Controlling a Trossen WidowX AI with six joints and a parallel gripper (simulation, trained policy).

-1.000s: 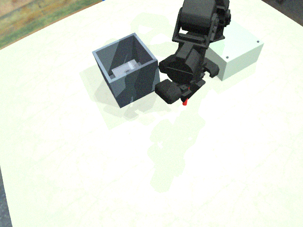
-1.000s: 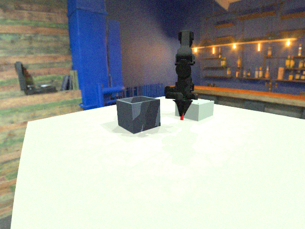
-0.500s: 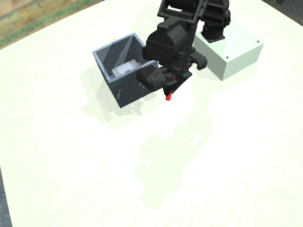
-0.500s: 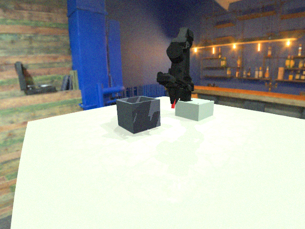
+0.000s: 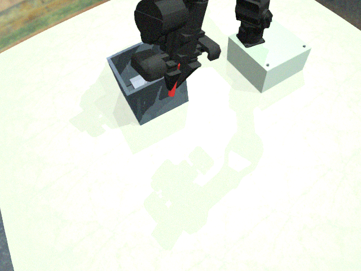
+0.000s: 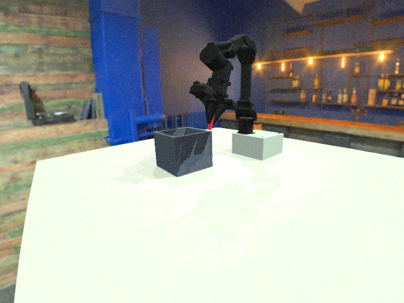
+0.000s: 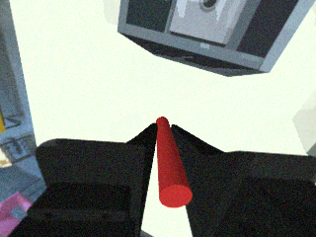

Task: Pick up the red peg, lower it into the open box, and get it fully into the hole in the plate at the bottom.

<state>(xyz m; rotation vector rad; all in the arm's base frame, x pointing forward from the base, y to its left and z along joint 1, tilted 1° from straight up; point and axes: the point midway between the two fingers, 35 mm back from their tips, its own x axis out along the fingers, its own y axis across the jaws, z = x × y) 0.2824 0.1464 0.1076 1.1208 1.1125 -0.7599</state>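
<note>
Right now the plate is 15 cm to the right of my gripper tip, 13 cm below it and 3 cm ahead of it. Also, from my gripper tip: red peg 2 cm above, 1 cm behind.
</note>
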